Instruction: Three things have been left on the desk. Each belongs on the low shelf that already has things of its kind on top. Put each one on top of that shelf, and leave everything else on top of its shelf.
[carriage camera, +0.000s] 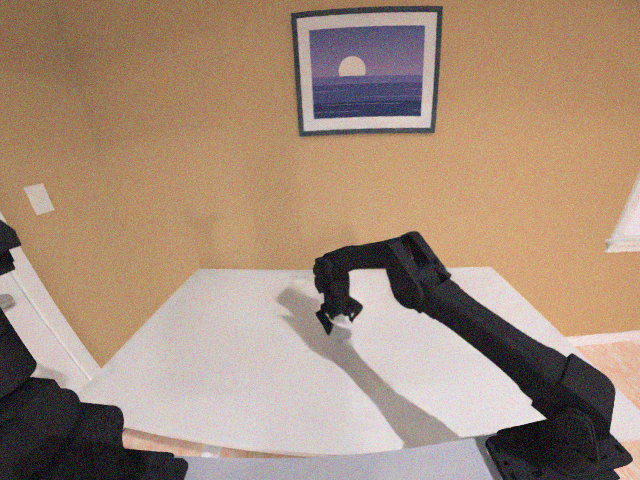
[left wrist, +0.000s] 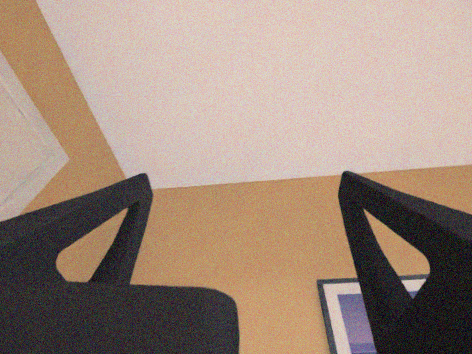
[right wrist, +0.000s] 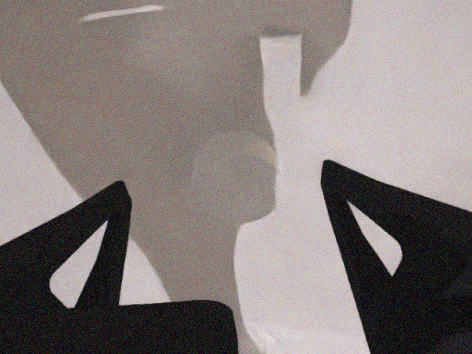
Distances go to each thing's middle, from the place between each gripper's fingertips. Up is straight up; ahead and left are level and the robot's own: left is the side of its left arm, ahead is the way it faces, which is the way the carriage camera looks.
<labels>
Right now the framed picture (carriage camera: 355, 74) is 87 cm ahead of my left hand, 53 cm to the right of it and 21 cm above it.
I see the framed picture 80 cm above my right hand, 44 cm ahead of it and 17 cm to the right of it.
</labels>
